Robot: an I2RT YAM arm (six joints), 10 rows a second.
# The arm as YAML. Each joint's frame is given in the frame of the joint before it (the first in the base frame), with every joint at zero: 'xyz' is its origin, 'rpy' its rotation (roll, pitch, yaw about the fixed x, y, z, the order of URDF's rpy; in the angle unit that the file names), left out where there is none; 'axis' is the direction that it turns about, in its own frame. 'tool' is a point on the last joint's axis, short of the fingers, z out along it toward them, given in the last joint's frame.
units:
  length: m
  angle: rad
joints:
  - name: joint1
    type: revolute
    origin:
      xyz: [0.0, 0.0, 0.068]
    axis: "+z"
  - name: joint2
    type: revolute
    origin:
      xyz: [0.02, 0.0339, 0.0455]
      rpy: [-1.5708, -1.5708, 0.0]
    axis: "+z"
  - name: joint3
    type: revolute
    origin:
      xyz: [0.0, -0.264, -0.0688]
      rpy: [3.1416, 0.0, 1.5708]
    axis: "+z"
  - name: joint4
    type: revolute
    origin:
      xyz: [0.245, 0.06, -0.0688]
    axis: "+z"
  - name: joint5
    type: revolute
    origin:
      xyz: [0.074, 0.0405, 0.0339]
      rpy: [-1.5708, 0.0, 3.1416]
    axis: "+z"
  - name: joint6
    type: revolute
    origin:
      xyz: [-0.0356, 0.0, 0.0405]
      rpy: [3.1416, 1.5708, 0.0]
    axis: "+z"
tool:
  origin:
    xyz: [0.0, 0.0, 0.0]
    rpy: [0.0, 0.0, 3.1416]
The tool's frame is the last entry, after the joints.
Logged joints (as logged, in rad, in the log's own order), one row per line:
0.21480 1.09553 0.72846 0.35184 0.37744 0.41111
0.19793 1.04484 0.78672 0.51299 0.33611 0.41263
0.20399 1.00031 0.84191 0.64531 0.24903 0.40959
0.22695 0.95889 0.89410 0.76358 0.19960 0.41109
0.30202 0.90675 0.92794 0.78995 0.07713 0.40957
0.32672 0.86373 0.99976 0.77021 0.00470 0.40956
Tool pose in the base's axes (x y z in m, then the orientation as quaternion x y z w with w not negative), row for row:
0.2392 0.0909 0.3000 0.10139 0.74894 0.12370 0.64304
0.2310 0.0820 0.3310 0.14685 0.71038 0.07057 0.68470
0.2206 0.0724 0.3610 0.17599 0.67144 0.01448 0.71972
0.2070 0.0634 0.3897 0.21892 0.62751 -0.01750 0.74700
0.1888 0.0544 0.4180 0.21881 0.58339 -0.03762 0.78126
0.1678 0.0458 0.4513 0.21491 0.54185 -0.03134 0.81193
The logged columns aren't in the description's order. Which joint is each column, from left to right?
Columns, left to right: joint4, joint2, joint3, joint5, joint6, joint1.
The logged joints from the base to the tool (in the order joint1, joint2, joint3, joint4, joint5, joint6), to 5 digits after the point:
0.41111 1.09553 0.72846 0.21480 0.35184 0.37744
0.41263 1.04484 0.78672 0.19793 0.51299 0.33611
0.40959 1.00031 0.84191 0.20399 0.64531 0.24903
0.41109 0.95889 0.89410 0.22695 0.76358 0.19960
0.40957 0.90675 0.92794 0.30202 0.78995 0.07713
0.40956 0.86373 0.99976 0.32672 0.77021 0.00470

